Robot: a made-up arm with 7 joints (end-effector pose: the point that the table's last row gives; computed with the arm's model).
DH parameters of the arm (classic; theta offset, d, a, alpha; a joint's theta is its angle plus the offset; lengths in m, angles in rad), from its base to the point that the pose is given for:
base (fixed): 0 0 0 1.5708
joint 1: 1.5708 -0.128 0 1.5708
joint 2: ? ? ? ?
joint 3: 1.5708 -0.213 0 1.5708
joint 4: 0 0 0 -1.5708
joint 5: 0 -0.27 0 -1.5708
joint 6: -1.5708 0 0 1.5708
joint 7: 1.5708 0 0 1.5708
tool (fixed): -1.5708 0 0 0
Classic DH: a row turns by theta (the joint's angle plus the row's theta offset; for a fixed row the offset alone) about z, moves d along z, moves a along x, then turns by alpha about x.
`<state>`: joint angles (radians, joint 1 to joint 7).
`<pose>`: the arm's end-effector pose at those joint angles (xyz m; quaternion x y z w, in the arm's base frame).
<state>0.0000 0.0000 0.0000 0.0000 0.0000 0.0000 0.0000</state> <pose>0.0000 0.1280 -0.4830 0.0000 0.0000 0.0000 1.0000</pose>
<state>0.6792 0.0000 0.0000 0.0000 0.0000 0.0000 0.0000</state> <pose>0.3034 0.1280 -0.3758 0.0000 -0.3331 0.0000 0.9429</pose>
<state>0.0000 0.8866 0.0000 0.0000 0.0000 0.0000 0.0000</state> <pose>0.0000 0.5023 -0.3053 0.4289 0.0000 0.0000 0.9033</pose>
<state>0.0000 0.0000 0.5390 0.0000 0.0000 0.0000 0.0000</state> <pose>0.0000 0.1280 -0.4830 0.0000 0.0000 0.2663 0.9639</pose>
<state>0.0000 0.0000 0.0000 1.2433 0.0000 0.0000 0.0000</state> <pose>0.2557 0.1280 -0.2998 0.0000 -0.5824 0.0000 0.8129</pose>
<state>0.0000 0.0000 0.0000 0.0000 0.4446 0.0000 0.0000</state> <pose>0.0000 0.1280 -0.4830 0.0000 0.0000 0.2205 0.9754</pose>
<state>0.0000 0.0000 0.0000 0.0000 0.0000 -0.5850 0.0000</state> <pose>0.0000 0.1280 -0.4830 0.0000 -0.2884 0.0000 0.9575</pose>
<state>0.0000 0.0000 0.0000 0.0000 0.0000 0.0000 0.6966</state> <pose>0.0000 0.1280 -0.4830 -0.3413 0.0000 0.0000 0.9400</pose>
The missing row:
joint 2: 1.5708 0 0 1.5708
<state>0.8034 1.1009 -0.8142 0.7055 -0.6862 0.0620 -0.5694</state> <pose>0.3015 0.4435 -0.1239 0.7489 -0.3159 -0.4453 0.3757</pose>
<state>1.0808 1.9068 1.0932 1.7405 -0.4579 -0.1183 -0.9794</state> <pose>-0.1880 0.2081 0.2389 -0.6079 0.2699 -0.2383 0.7077</pose>
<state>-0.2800 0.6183 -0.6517 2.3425 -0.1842 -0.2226 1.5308</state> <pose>0.1235 0.0467 -0.1273 -0.4378 -0.3048 -0.8284 0.1709</pose>
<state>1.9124 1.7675 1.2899 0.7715 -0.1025 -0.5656 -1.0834</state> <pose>-0.2595 0.4914 -0.0369 -0.2097 0.1238 -0.7143 0.6561</pose>
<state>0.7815 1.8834 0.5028 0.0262 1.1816 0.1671 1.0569</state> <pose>-0.1025 0.5865 0.1121 0.1455 -0.9215 0.1872 0.3075</pose>
